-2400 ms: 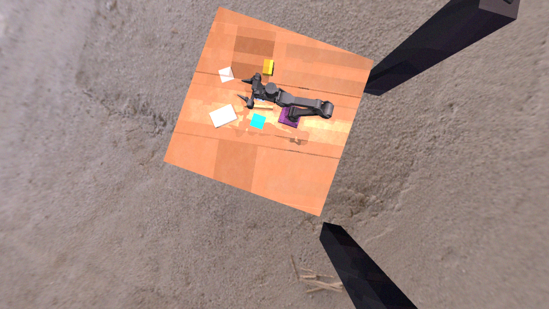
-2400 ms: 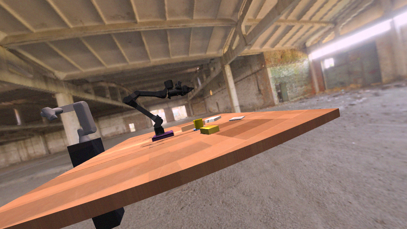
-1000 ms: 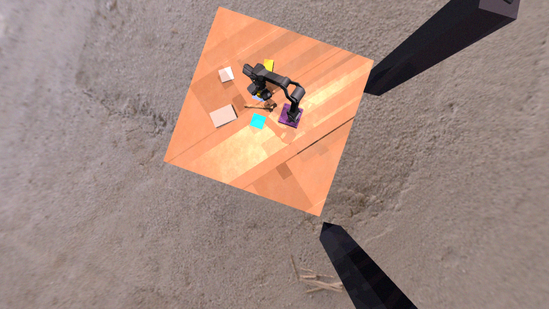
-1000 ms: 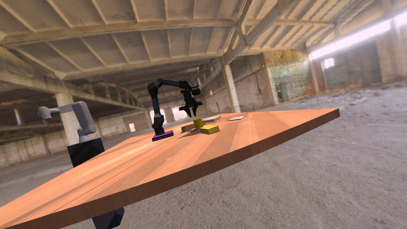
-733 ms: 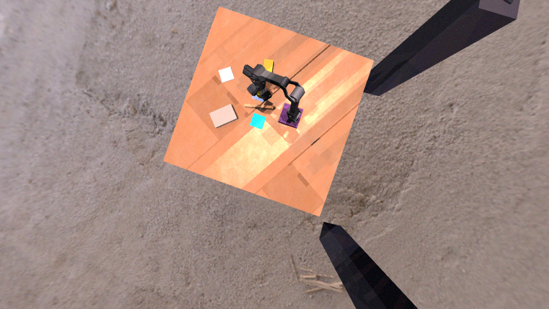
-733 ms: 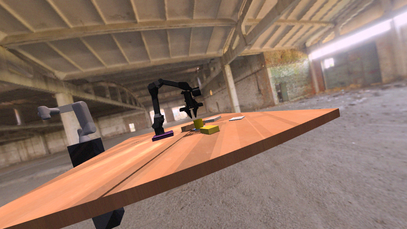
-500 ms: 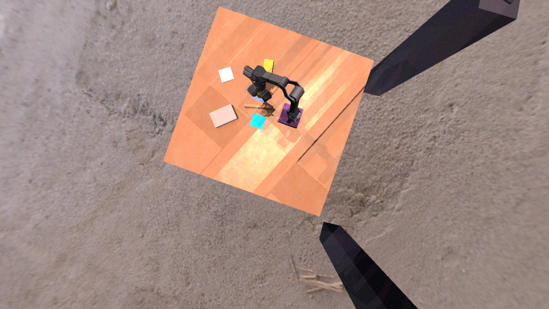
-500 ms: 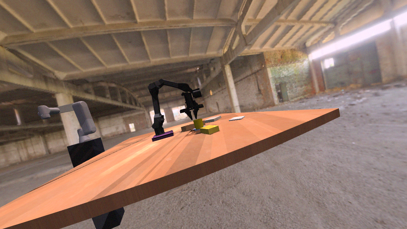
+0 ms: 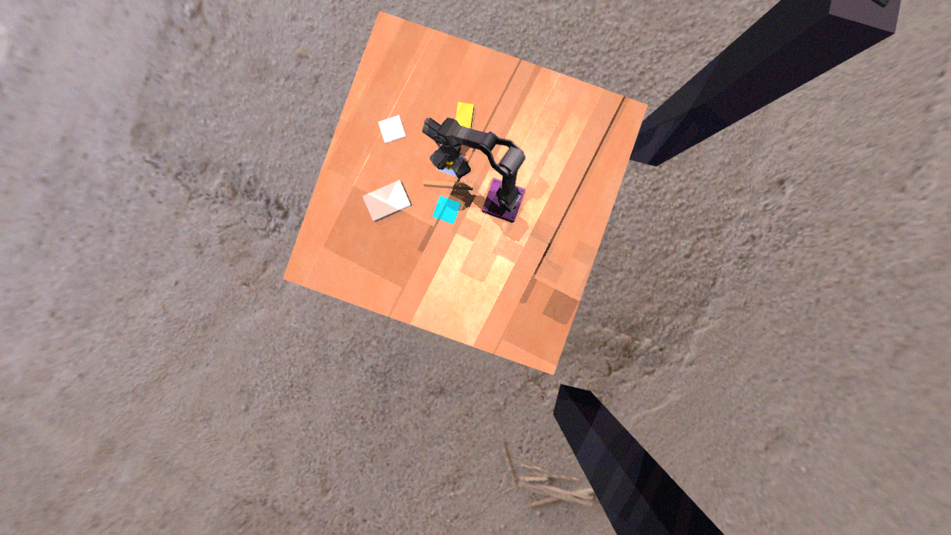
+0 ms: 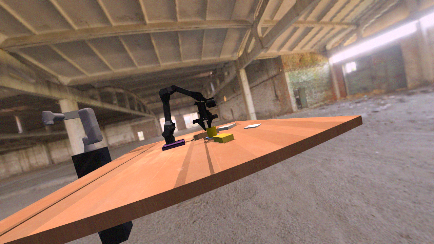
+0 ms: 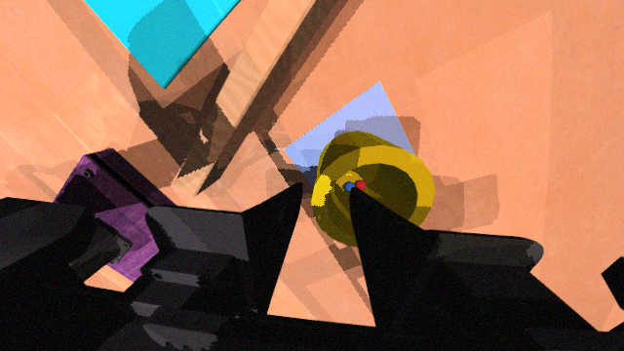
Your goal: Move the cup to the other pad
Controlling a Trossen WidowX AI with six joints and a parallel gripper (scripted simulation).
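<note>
Now: the yellow cup 2 cm ahead of my gripper tip, 2 cm to the right of it and 2 cm below it. Also, from my gripper tip: red marble: 2 cm ahead, 3 cm to the right, 4 cm below; then low wooden bar: 1 cm ahead, 9 cm to the left, 4 cm below; then pale blue pad: 2 cm ahead, 2 cm to the right, 6 cm below.
</note>
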